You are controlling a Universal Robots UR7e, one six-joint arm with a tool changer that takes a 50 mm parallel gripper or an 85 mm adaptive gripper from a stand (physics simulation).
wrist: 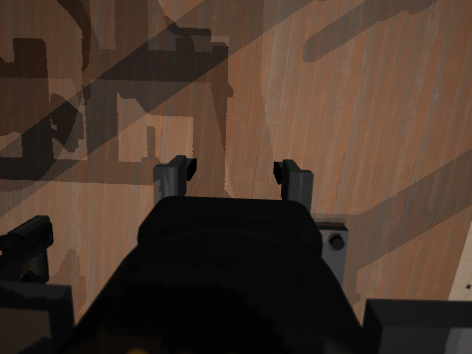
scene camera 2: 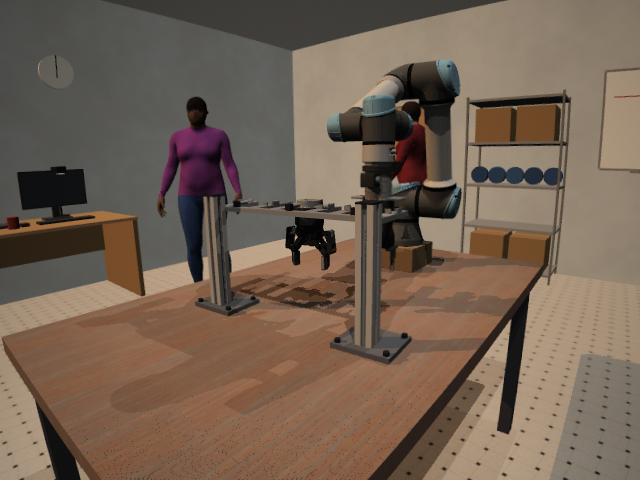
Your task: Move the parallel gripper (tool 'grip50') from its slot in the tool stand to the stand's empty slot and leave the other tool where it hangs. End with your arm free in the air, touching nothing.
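Pixels of known places: arm's base, link origin: (scene camera 2: pixel 402 242).
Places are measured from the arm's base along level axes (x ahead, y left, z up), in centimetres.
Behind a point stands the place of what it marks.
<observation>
The tool stand (scene camera 2: pixel 368 279) {x 65.4, y 35.6, z 7.7 cm} spans the table, with its rail (scene camera 2: pixel 333 212) {x 61.2, y 22.0, z 19.6 cm} on two posts. The parallel gripper (wrist: pixel 235 170) is on my arm, open, with nothing between its fingers. In the scene view the near right post hides its fingers; its upper body (scene camera 2: pixel 371 192) {x 53.9, y 27.0, z 23.9 cm} is at rail height at the stand's right end slot. In the wrist view, dark slot edges (wrist: pixel 35 295) {x 49.9, y 21.4, z 19.0 cm} (wrist: pixel 417 315) {x 48.0, y 31.0, z 19.1 cm} flank its body; whether it touches them I cannot tell. The adaptive gripper (scene camera 2: pixel 310 240) (wrist: pixel 30 245) hangs in the middle slot. The left end slot (scene camera 2: pixel 253 204) {x 59.1, y -12.8, z 19.0 cm} holds no tool.
The left post (scene camera 2: pixel 214 253) {x 74.7, y -9.5, z 7.4 cm} and the post base plates (scene camera 2: pixel 372 345) {x 64.7, y 36.3, z -6.8 cm} (wrist: pixel 334 260) {x 58.0, y 38.9, z -7.4 cm} are fixed to the wooden table (scene camera 2: pixel 206 372) {x 93.5, y 18.4, z -8.6 cm}. Brown blocks (scene camera 2: pixel 410 258) {x 8.1, y 8.9, z -3.4 cm} stand by the arm's base. A person in purple (scene camera 2: pixel 199 160) and one in red (scene camera 2: pixel 413 149) stand behind the table.
</observation>
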